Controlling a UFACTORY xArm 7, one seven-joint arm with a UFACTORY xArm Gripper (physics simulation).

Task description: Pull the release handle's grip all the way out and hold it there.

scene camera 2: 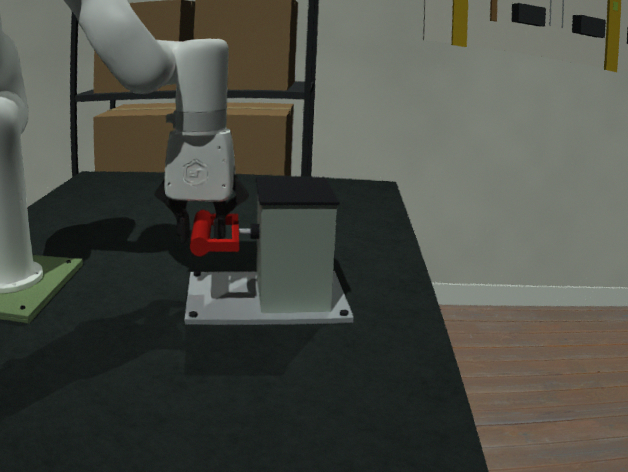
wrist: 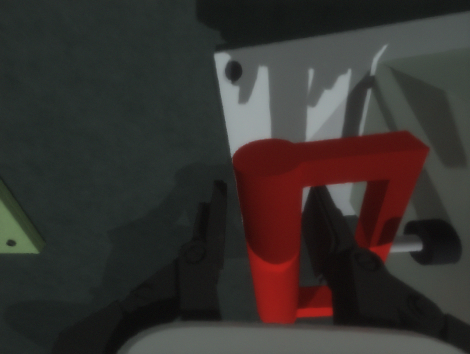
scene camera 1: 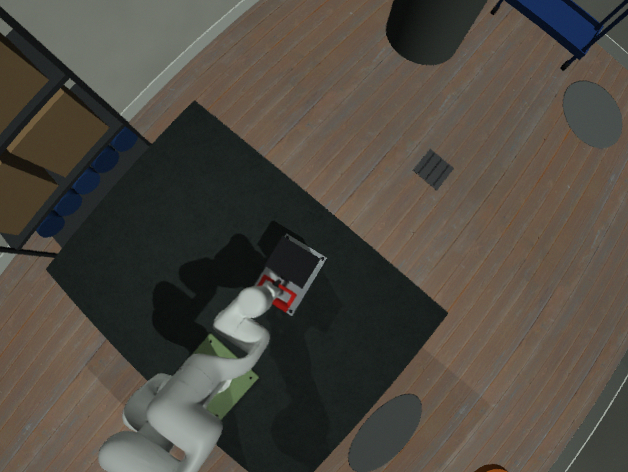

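Note:
The red release handle (scene camera 1: 282, 306) (scene camera 2: 201, 233) (wrist: 272, 215) is a rectangular frame with a thick round grip bar on its arm-facing side. A short light rod joins the frame to a black collar (scene camera 2: 255, 230) (wrist: 435, 242) on the grey-green housing (scene camera 2: 296, 258), which has a black top. My gripper (scene camera 2: 202, 234) (wrist: 265, 201) points down and is partly open, with nothing clamped. Its fingers straddle the grip bar: one is on the outer side, the other inside the frame's opening. Gaps show on both sides of the bar in the wrist view. In scene camera 1 the arm hides the fingers.
The housing stands on a light base plate (scene camera 2: 223, 314) (wrist: 250, 117) with dark bolts. The base plate lies on the dark table top (scene camera 1: 192, 167) (scene camera 2: 355, 395). The arm's green mounting plate (scene camera 1: 233, 395) (scene camera 2: 43, 299) is nearby. A shelf with cardboard boxes (scene camera 1: 60, 131) (scene camera 2: 243, 30) stands behind.

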